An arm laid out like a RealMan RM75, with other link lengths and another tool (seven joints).
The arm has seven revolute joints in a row. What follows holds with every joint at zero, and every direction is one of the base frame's. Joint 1 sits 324.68 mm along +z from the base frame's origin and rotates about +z. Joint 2 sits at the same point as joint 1 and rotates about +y. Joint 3 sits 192 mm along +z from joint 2 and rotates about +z. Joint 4 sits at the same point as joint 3 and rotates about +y. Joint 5 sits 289.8 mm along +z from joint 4 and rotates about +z. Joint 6 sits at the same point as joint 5 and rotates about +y. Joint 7 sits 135.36 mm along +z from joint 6 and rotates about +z. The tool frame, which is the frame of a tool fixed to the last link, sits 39 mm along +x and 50 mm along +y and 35 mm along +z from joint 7; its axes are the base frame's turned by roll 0, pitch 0.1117 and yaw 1.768 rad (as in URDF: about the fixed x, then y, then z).
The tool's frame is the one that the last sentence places.
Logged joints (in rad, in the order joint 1, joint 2, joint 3, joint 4, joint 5, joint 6, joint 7), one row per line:
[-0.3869, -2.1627, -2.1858, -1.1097, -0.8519, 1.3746, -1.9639]
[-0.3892, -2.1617, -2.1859, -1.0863, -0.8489, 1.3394, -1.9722]
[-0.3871, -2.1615, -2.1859, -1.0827, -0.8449, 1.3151, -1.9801]
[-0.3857, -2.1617, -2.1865, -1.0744, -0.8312, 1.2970, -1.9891]
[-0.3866, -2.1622, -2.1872, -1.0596, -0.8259, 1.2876, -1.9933]
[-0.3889, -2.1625, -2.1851, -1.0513, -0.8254, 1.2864, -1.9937]
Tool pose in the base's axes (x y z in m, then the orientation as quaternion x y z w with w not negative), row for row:
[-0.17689, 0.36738, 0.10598, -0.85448, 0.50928, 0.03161, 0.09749]
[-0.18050, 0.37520, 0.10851, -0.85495, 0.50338, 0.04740, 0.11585]
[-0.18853, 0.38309, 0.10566, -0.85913, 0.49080, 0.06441, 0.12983]
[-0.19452, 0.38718, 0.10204, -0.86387, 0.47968, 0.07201, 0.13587]
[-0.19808, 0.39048, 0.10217, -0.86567, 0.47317, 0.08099, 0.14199]
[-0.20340, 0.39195, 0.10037, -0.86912, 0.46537, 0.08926, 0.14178]
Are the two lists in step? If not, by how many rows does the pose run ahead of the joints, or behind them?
The pose runs 2 rows behind the joints: the pose in row i belongs to the joints in row i - 2.
